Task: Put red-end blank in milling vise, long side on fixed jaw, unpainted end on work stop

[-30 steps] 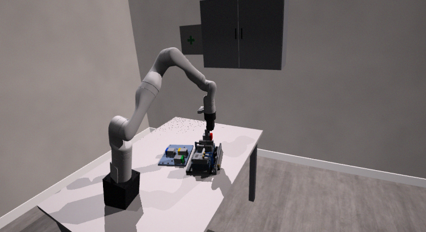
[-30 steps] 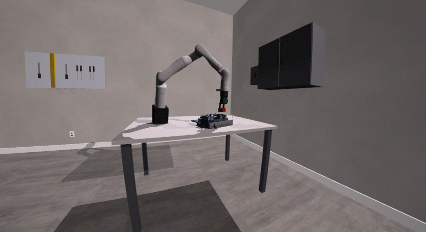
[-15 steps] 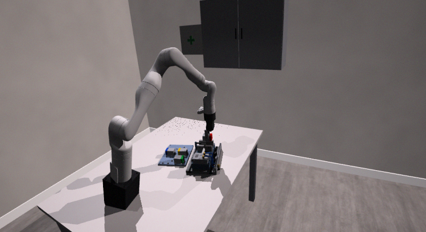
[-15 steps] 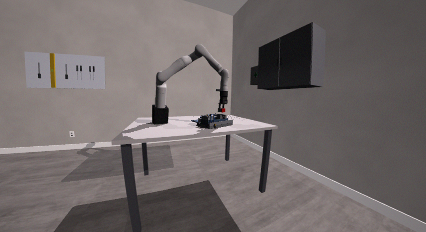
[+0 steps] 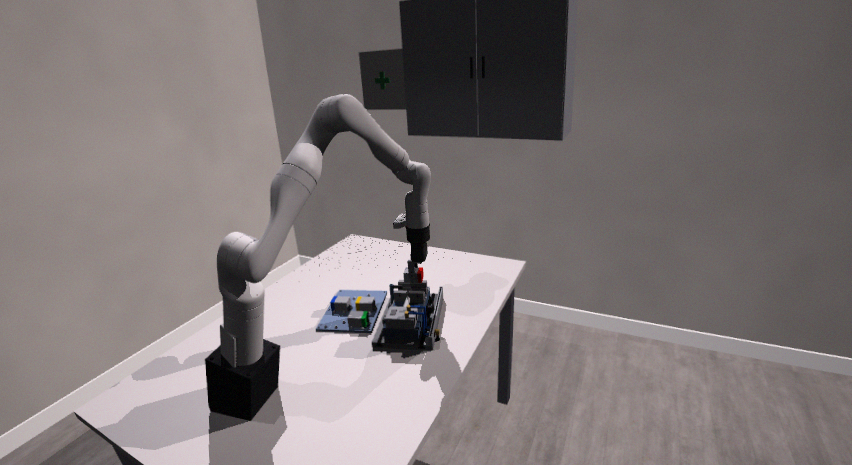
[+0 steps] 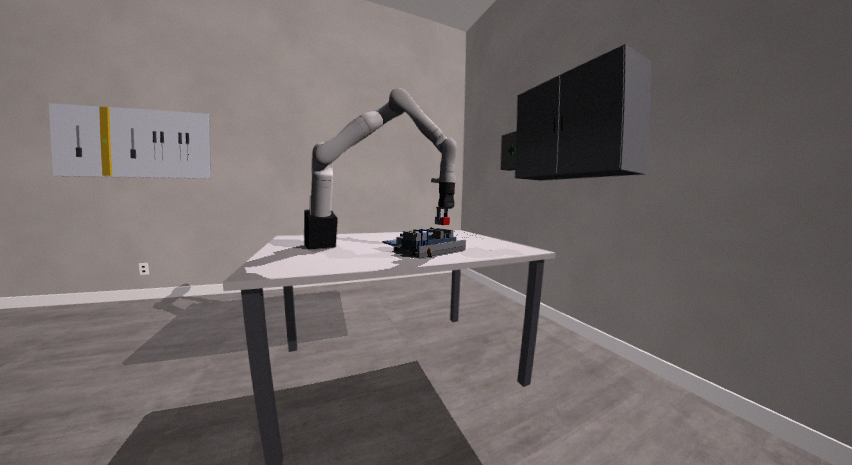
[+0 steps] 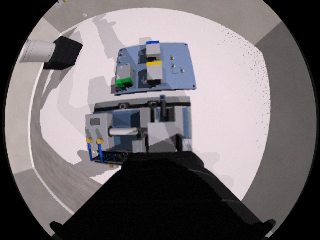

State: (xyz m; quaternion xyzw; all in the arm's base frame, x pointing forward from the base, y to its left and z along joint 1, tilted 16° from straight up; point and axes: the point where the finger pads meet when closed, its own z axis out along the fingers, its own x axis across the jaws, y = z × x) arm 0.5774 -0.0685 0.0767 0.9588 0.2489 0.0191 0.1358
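The vise is 12 cm below my hand, 6 cm behind it and 2 cm to the right of it. The rest, counted from my hand: rail 13 cm below, 10 cm to the right, 2 cm behind; then yellow blank 15 cm to the left, 13 cm below, 10 cm behind; then green-ended blank 18 cm behind, 13 cm below, 11 cm to the left.
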